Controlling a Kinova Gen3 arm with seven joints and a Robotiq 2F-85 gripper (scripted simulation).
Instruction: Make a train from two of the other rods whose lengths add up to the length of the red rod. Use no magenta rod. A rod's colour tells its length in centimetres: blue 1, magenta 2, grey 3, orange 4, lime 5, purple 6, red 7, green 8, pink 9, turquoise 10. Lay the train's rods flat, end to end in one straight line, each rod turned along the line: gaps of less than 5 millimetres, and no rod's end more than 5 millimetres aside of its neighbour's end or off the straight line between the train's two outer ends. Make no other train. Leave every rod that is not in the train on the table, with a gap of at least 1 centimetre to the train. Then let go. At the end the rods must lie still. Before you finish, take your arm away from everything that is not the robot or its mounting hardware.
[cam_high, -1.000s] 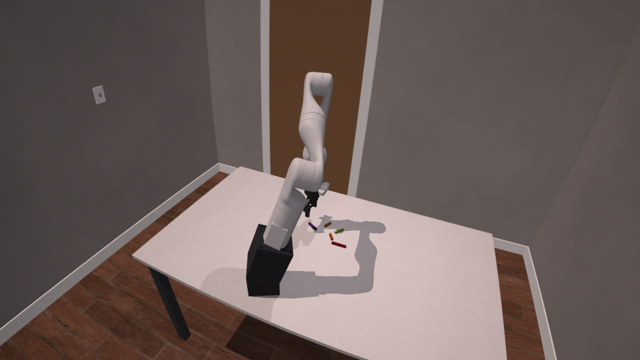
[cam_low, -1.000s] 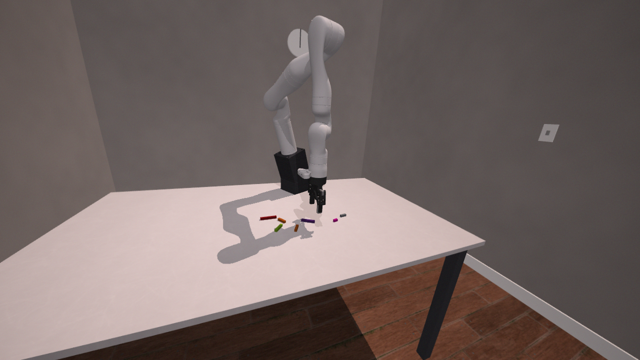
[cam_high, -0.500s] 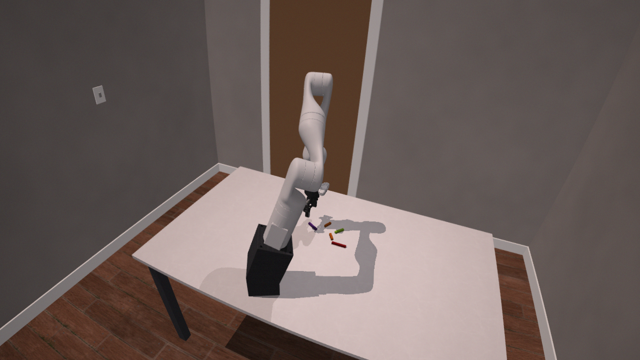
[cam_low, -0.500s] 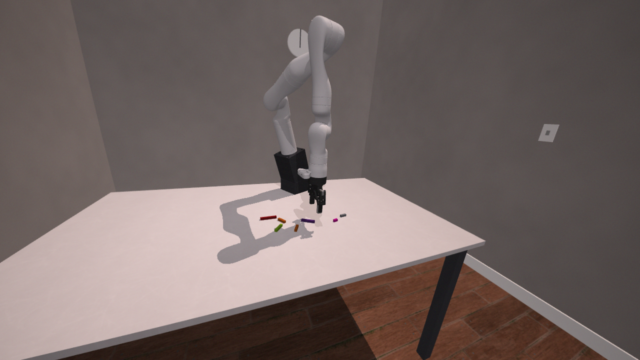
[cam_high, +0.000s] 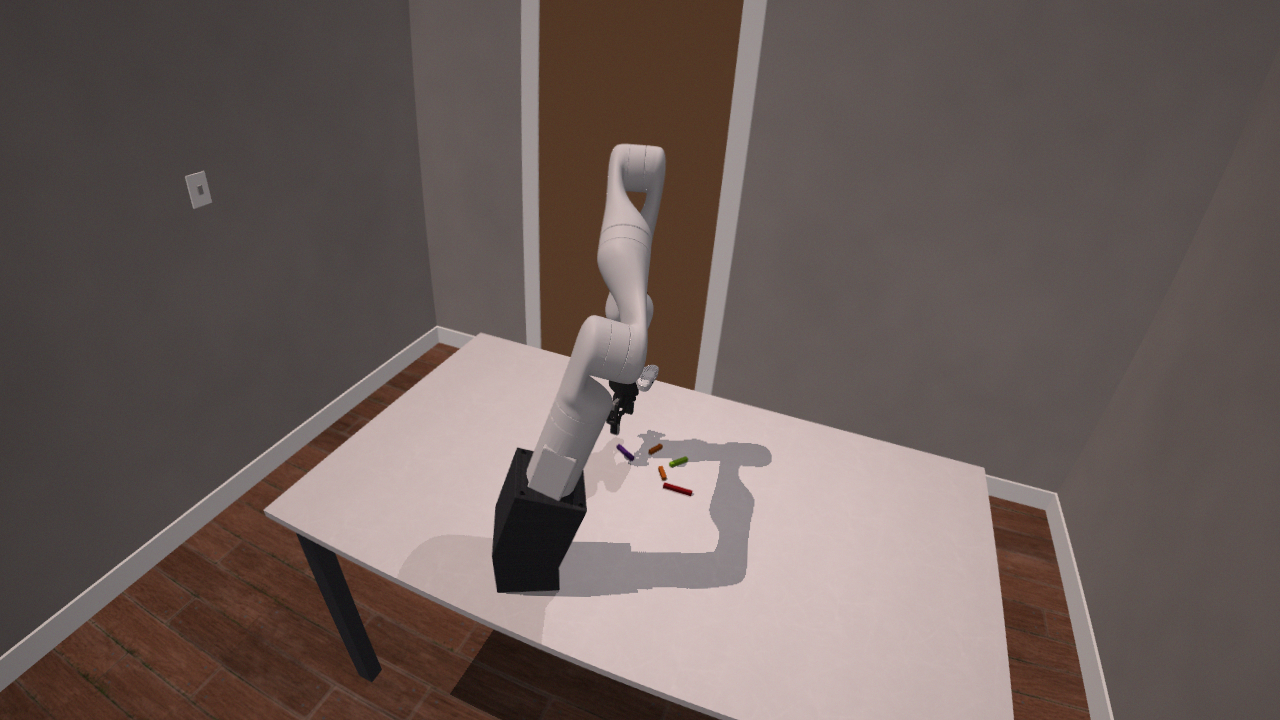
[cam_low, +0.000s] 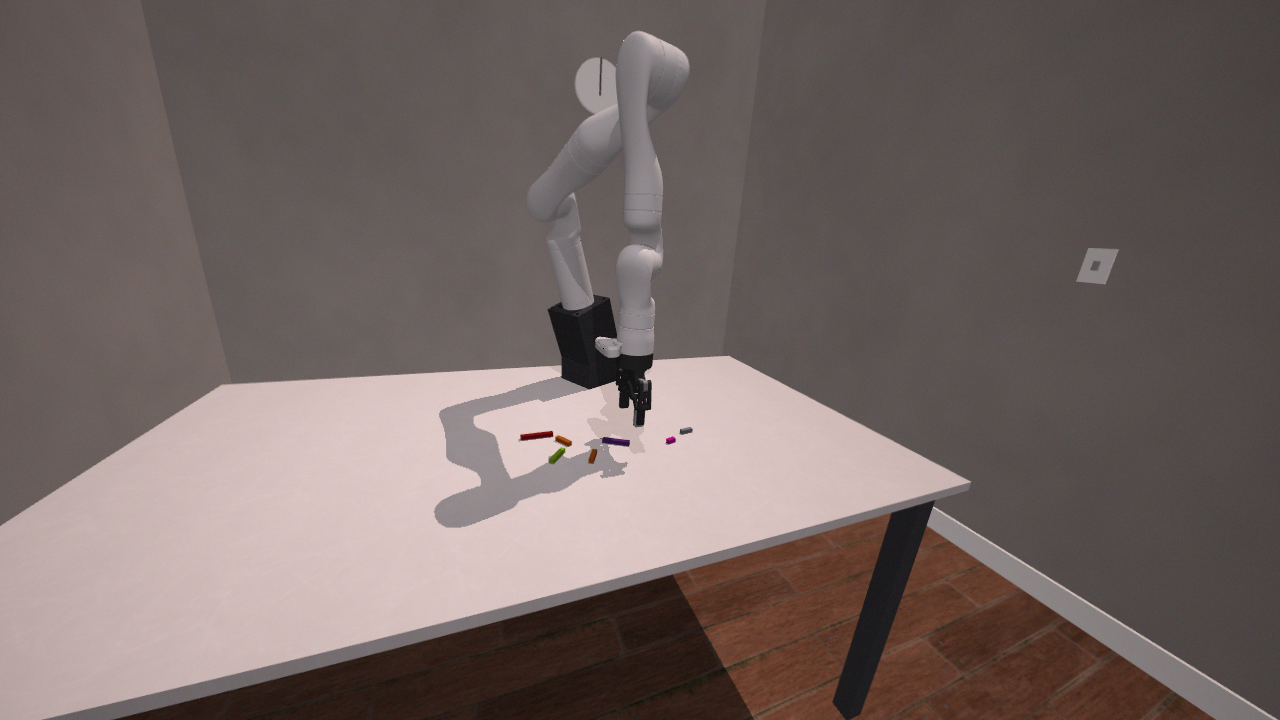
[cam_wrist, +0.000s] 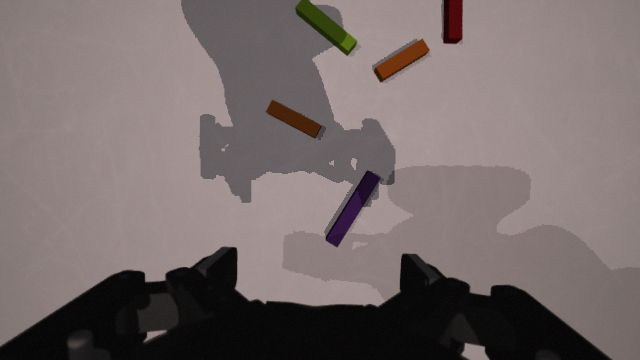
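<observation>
My gripper is now 160 mm to the right of the grey rod and 70 mm above it. Round my hand: purple rod: 30 mm behind, 20 mm to the right, 70 mm below; then magenta rod: 20 mm ahead, 100 mm to the left, 70 mm below; then lime rod: 30 mm behind, 150 mm to the right, 70 mm below.
</observation>
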